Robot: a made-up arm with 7 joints.
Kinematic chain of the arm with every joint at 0, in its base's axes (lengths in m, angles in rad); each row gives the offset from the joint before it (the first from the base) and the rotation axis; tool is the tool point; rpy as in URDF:
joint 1: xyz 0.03 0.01 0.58 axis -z
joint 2: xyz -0.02 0 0.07 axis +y
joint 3: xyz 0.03 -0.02 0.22 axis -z
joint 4: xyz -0.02 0 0.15 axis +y
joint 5: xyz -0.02 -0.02 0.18 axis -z
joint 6: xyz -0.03 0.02 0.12 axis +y
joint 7: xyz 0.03 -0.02 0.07 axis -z
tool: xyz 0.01 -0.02 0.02 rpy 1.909 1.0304 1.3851
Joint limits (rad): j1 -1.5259..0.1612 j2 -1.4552..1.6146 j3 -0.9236..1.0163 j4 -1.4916..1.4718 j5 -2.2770..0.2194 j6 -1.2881..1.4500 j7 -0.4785..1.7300
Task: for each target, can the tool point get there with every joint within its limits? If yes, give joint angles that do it. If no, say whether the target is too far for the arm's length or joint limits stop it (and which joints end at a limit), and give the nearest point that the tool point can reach.
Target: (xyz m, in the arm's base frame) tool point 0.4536 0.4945 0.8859
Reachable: yes | joints -0.8224 1.1125 -0.7049 0.1266 -0.5494 0.7494 -0.0993
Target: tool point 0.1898 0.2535 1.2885
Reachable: yes | joints -0.9405 0.4449 -0.7479 0.1380 -1.9531 0.7667 0.2305
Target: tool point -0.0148 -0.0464 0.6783
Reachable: no: joint limits stop it (at a limit: joint 1, joint 4, joint 6, joint 7) | nearest point -0.2227 -0.2769 0.8551 | short by 0.357 m
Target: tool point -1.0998 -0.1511 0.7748
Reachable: no: too far | nearest point -0.7548 -0.1019 0.7472 | short by 0.350 m
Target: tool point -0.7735 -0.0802 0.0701
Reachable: no: too far | nearest point -0.5792 -0.0584 0.3633 | short by 0.352 m
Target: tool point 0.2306 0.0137 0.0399
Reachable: no: joint limits stop it (at a limit: joint 2, joint 4, joint 5) | nearest point 0.3543 0.0160 0.2289 | short by 0.226 m
